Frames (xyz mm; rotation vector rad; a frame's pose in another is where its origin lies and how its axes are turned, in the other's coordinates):
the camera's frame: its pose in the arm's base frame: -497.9 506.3 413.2 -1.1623 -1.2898 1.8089
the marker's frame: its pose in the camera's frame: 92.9 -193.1 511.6 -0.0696 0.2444 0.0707
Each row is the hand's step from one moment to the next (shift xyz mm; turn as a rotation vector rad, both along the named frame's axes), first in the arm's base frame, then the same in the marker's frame.
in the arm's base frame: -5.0 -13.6 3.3 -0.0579 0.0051 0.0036
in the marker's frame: -12.7 1.5 7.6 0.0138 -0.0104 0.0556
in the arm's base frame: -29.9 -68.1 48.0 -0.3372 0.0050 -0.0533
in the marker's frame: -74.6 -21.9 42.4 0.0862 0.0170 0.3299
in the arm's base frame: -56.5 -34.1 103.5 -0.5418 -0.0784 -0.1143
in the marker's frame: -60.0 -88.2 60.7 0.0711 0.0857 0.5481
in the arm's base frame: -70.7 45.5 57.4 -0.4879 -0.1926 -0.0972
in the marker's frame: 32.3 -76.3 59.2 -0.0488 0.1169 0.5182
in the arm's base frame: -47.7 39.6 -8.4 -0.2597 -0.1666 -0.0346
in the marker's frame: 47.8 -11.2 38.8 -0.0906 0.0701 0.2886
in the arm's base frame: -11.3 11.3 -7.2 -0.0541 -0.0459 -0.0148
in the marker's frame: 15.0 1.5 8.9 -0.0261 0.0258 0.0625
